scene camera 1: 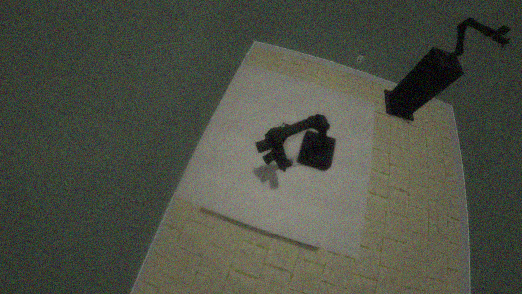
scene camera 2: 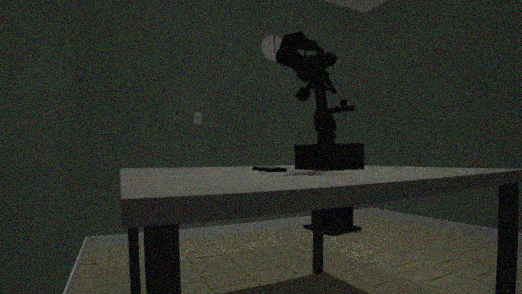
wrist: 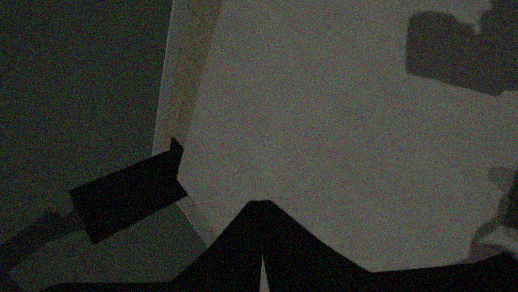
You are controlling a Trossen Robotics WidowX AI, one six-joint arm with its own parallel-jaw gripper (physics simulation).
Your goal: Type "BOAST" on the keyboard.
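The keyboard shows as a thin dark slab lying flat on the white table, beside my arm's base in the second scene view. In the first scene view my arm covers most or all of it. It does not show in the wrist view. My gripper is shut and empty, its fingertips meeting in the wrist view. It is raised above the table, apart from its shadow. The light is dim and the pictures are grainy, so no keys or letters can be read.
My arm's dark base box stands on the table. Another dark arm on a tall pedestal stands on the floor beyond the table's edge. The shadow of my arm falls on the table.
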